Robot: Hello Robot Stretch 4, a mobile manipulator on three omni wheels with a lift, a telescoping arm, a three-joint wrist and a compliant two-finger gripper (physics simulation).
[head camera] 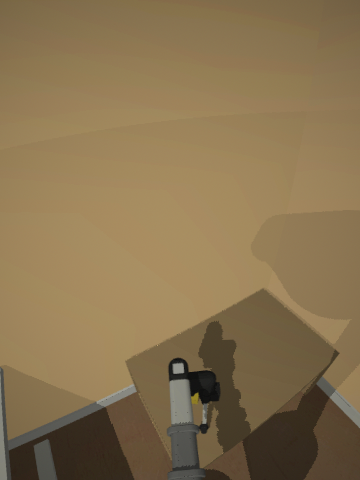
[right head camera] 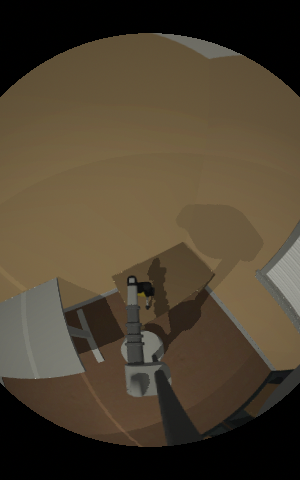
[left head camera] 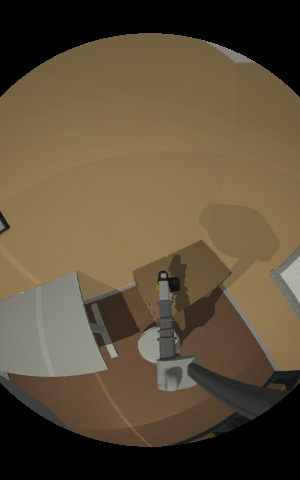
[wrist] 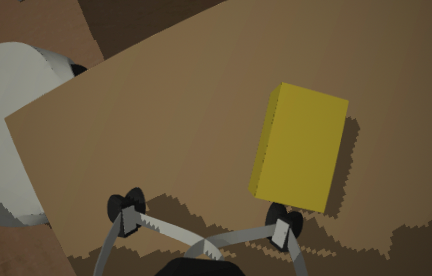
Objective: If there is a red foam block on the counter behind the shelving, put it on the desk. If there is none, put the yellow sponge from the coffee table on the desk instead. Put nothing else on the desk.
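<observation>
The yellow sponge lies flat on the brown coffee table. The arm partly hides it in the head views. My gripper is open, with its fingers well apart and no object between them. In the wrist view the sponge is beyond the fingertips and to the right, its near end close to the right fingertip in the picture. A pale grey top at the left may be the desk. No red foam block or counter shows.
A grey leg frame stands beside the pale top. My round white base is near the coffee table's near side. A white slatted panel is at the right. Dark framed furniture shows at the lower right.
</observation>
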